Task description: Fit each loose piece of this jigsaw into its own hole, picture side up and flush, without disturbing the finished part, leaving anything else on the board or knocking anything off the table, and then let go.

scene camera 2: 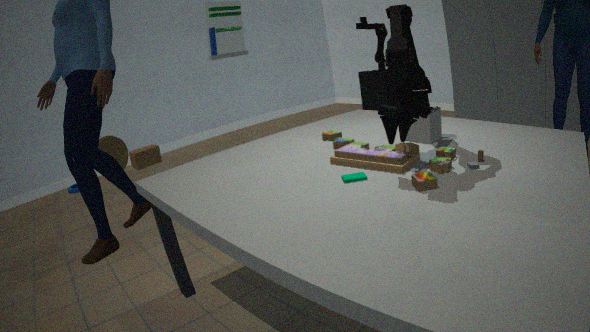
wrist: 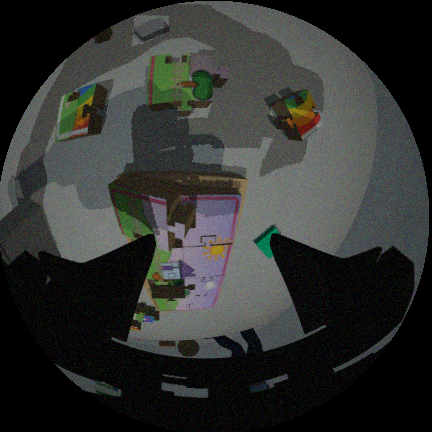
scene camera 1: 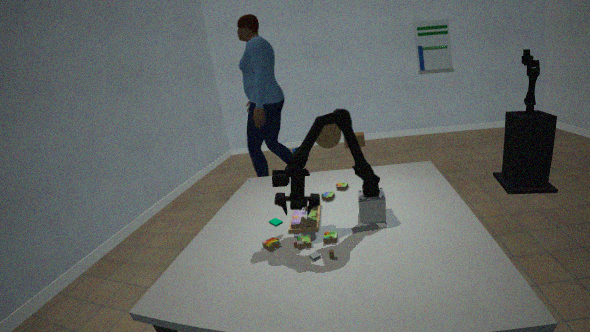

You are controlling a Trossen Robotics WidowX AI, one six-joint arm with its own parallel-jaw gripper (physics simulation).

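Note:
The jigsaw board has a wooden rim and a lilac and green picture with a sun and a house. A brown wooden piece sits raised and tilted on its near end; its picture side cannot be made out. A green and lilac tree piece lies picture up beyond that end. My gripper is wide open and empty, above the board. The dark fingers and shadows hide whether the board's dark patches are holes.
Rainbow-coloured pieces flank the tree piece. Two more pieces lie past the far end. A green tile, a grey block and a small brown block lie nearby.

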